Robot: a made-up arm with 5 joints. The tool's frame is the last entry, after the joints.
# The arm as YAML. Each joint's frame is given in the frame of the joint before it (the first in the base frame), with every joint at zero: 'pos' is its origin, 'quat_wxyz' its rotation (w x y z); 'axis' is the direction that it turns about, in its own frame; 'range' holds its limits. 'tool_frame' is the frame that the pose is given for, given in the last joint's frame.
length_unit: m
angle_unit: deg
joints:
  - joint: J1
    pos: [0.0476, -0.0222, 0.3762]
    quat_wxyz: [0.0, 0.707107, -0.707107, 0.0]
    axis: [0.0, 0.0, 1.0]
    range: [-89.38, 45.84]
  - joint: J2
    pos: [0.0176, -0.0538, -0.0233]
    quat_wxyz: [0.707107, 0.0, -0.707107, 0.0]
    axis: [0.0, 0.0, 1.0]
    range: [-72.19, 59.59]
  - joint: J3
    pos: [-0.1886, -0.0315, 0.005]
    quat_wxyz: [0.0, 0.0, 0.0, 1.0]
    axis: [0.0, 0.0, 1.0]
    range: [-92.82, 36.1]
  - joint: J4
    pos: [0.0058, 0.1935, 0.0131]
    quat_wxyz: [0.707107, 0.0, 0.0, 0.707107]
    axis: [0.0, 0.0, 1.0]
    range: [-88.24, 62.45]
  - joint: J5
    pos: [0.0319, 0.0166, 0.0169]
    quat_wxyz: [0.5, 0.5, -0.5, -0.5]
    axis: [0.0, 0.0, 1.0]
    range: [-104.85, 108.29]
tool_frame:
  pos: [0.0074, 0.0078, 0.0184]
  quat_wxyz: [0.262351, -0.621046, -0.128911, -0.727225]
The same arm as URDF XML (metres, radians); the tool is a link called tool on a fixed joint. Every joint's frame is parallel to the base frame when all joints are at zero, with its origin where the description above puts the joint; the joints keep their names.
<robot name="arm">
<link name="base"/>
<link name="link1"/>
<link name="link2"/>
<link name="link3"/>
<link name="link4"/>
<link name="link5"/>
<link name="tool"/>
<joint name="J1" type="revolute"><parent link="base"/><child link="link1"/><origin xyz="0.0476 -0.0222 0.3762"/><axis xyz="0 0 -1"/><limit lower="-1.5600" upper="0.8001"/></joint>
<joint name="J2" type="revolute"><parent link="link1"/><child link="link2"/><origin xyz="0.0538 -0.0176 0.0233"/><axis xyz="0 1 0"/><limit lower="-1.2600" upper="1.0400"/></joint>
<joint name="J3" type="revolute"><parent link="link2"/><child link="link3"/><origin xyz="0.0315 0.0050 0.1886"/><axis xyz="0 1 0"/><limit lower="-1.6200" upper="0.6301"/></joint>
<joint name="J4" type="revolute"><parent link="link3"/><child link="link4"/><origin xyz="0.1935 0.0131 0.0058"/><axis xyz="0 1 0"/><limit lower="-1.5401" upper="1.0900"/></joint>
<joint name="J5" type="revolute"><parent link="link4"/><child link="link5"/><origin xyz="0.0319 0.0169 -0.0166"/><axis xyz="-1 0 0"/><limit lower="-1.8300" upper="1.8900"/></joint>
<joint name="tool_fixed" type="fixed"><parent link="link5"/><child link="tool"/><origin xyz="-0.0184 0.0078 0.0074" rpy="0.5751 0.0911 -2.9173"/></joint>
</robot>

